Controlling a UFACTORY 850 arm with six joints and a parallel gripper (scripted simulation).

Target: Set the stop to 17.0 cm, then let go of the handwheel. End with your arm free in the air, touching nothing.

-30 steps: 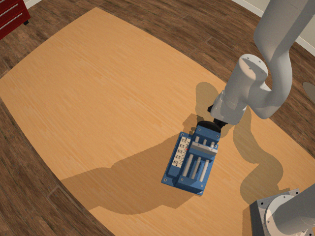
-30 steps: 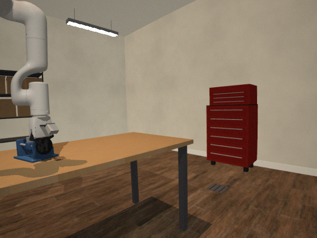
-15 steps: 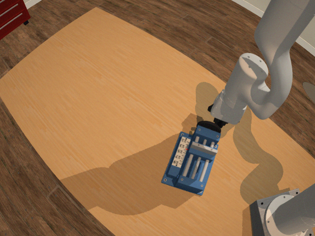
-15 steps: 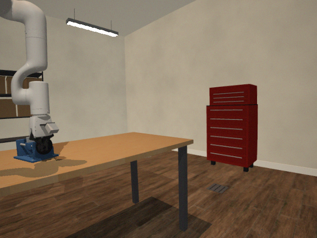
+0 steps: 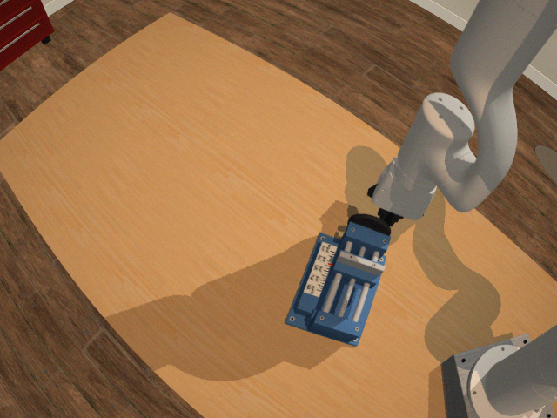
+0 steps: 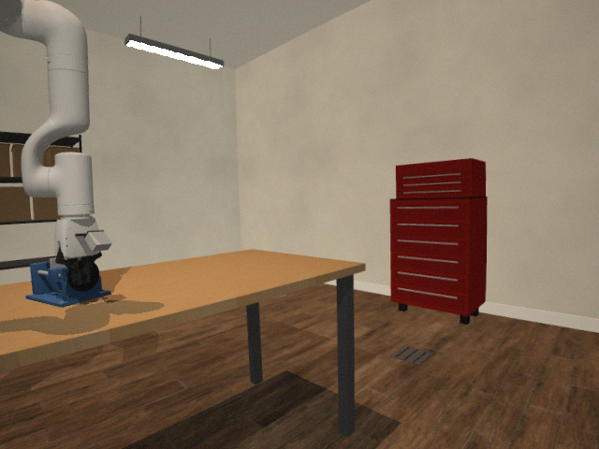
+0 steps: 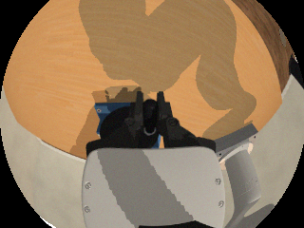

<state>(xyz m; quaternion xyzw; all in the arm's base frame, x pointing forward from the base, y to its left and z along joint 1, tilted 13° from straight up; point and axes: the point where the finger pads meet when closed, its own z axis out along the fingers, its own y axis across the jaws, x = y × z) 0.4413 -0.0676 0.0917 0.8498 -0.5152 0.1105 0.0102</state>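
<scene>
My gripper is now 20 mm to the right of the black handwheel. From my hand the other things lie so: grey stop bar (130 mm to the left, 20 mm behind, 10 mm above).
</scene>
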